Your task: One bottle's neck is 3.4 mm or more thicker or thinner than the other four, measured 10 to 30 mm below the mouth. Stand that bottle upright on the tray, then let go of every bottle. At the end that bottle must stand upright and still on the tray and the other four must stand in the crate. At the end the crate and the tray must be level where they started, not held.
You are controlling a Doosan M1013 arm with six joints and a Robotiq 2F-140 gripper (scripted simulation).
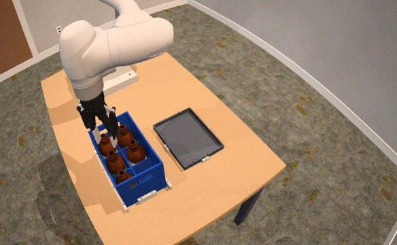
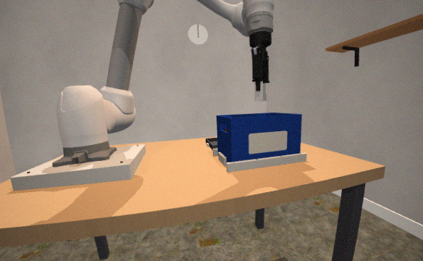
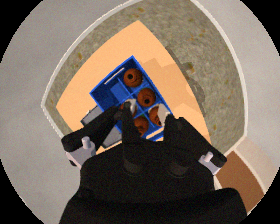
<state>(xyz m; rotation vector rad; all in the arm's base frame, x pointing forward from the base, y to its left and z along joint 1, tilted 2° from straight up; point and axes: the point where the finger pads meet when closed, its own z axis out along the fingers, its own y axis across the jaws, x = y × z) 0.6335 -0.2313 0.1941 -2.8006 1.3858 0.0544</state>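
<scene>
Right now the bottle is 170 mm below my hand. Round my hand: blue crate (170 mm below, 40 mm to the left, 10 mm ahead); dark tray (330 mm to the left, 240 mm below, 30 mm ahead).
</scene>
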